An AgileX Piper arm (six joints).
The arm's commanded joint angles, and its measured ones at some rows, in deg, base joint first. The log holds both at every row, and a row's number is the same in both.
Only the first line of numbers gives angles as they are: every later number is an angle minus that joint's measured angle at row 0.
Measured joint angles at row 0:
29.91, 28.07, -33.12, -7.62, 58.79, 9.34
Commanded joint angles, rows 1 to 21:
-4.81, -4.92, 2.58, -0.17, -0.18, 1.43
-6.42, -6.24, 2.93, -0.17, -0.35, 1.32
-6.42, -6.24, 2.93, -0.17, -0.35, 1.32
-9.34, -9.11, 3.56, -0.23, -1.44, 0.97
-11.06, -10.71, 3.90, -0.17, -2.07, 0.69
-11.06, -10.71, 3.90, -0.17, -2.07, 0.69
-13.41, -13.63, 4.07, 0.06, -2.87, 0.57
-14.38, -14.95, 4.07, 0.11, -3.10, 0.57
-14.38, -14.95, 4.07, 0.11, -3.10, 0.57
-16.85, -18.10, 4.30, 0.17, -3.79, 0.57
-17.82, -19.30, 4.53, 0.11, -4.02, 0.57
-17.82, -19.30, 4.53, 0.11, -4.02, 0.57
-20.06, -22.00, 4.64, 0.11, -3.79, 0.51
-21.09, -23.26, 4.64, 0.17, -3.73, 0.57
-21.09, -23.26, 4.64, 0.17, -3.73, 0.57
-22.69, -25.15, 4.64, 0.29, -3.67, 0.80
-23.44, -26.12, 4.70, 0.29, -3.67, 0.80
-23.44, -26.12, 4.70, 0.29, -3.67, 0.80
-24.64, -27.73, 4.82, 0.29, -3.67, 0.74
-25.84, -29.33, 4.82, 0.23, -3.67, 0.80
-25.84, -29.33, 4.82, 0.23, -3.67, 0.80
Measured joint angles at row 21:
-24.24, -27.27, 4.59, 0.17, -3.27, 0.63
